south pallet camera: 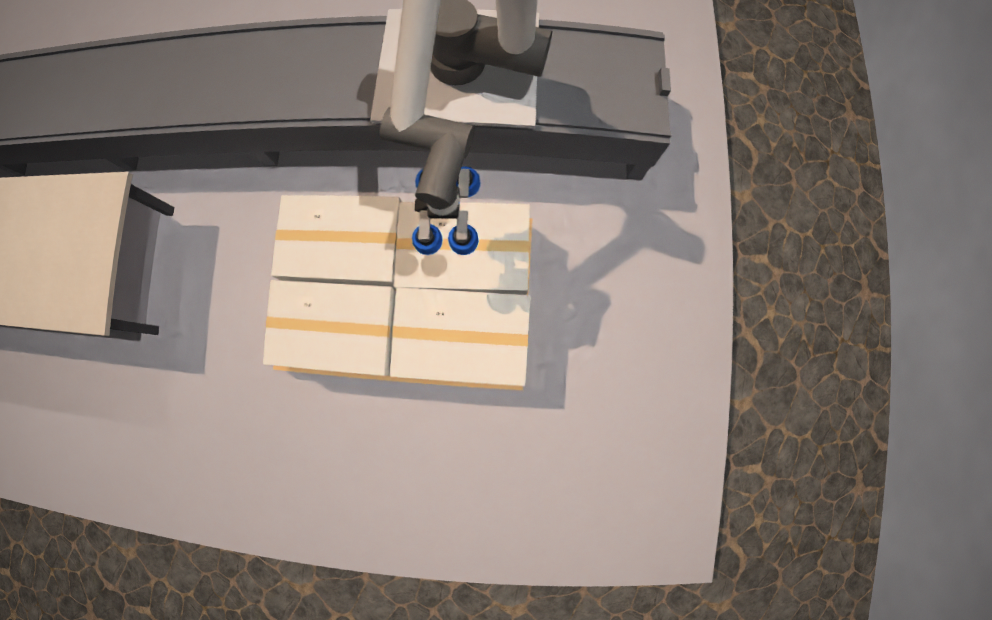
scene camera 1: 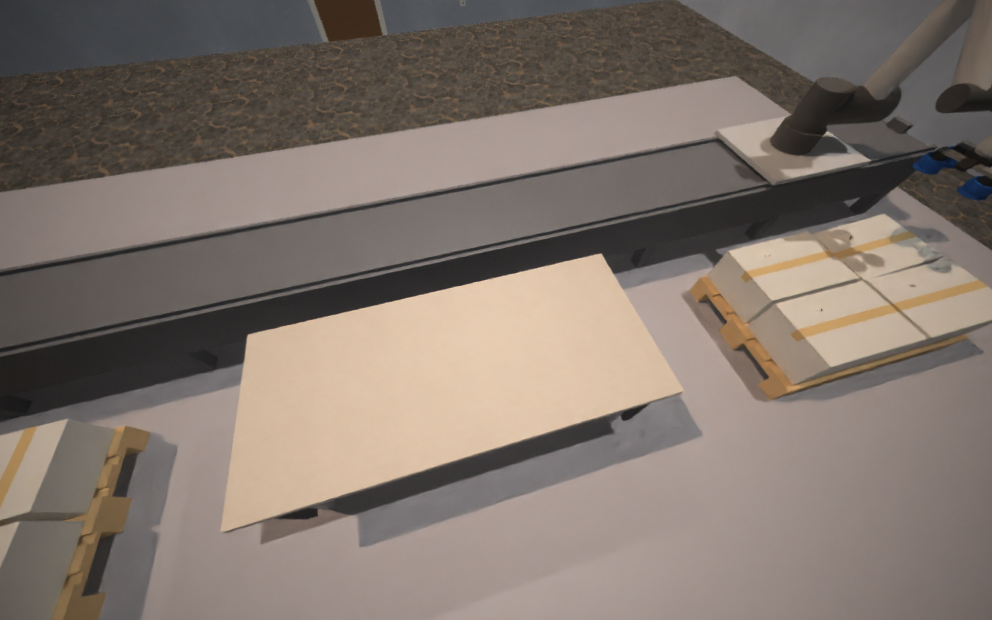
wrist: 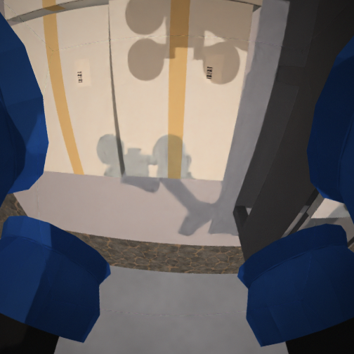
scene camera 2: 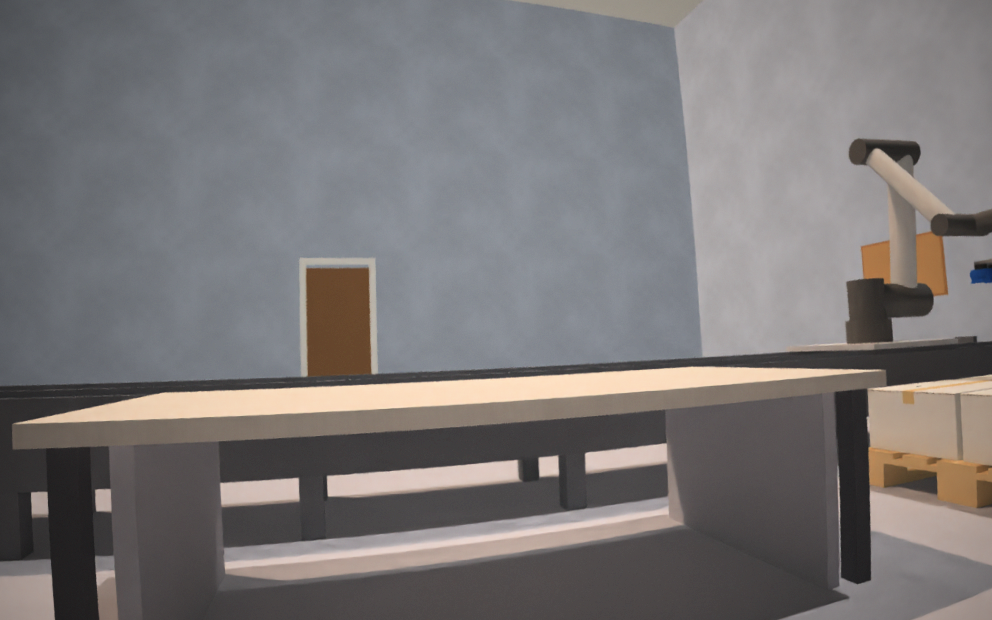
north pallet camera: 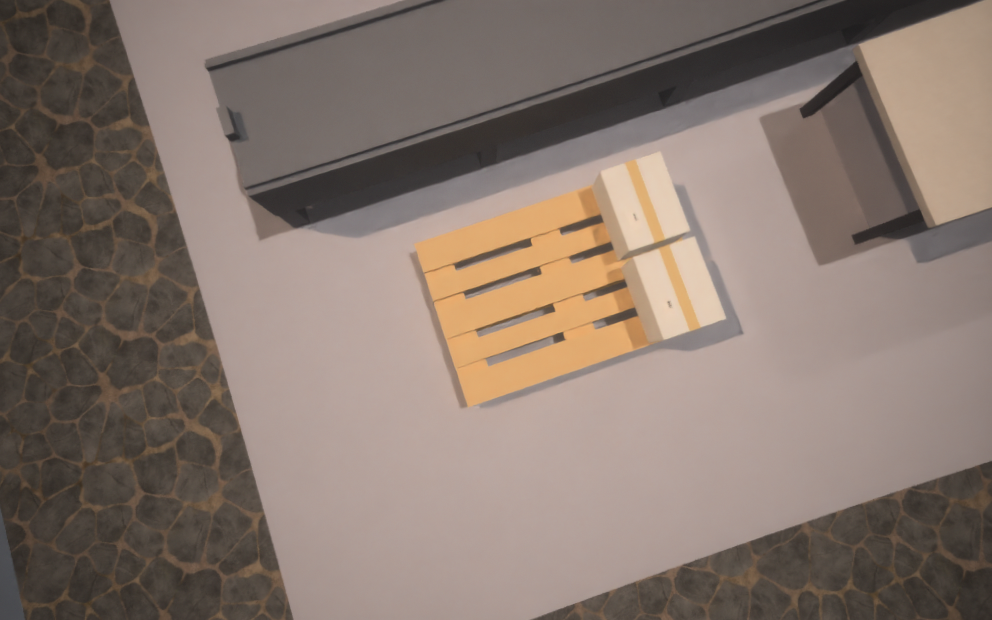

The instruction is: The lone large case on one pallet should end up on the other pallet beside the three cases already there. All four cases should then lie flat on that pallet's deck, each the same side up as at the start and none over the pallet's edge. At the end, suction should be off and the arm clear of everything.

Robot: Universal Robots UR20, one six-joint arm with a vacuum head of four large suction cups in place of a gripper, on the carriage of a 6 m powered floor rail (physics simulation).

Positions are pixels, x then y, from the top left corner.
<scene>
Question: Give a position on my suction head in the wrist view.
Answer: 293,283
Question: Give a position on a pallet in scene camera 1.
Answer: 735,332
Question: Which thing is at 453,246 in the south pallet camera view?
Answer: My suction head.
</scene>
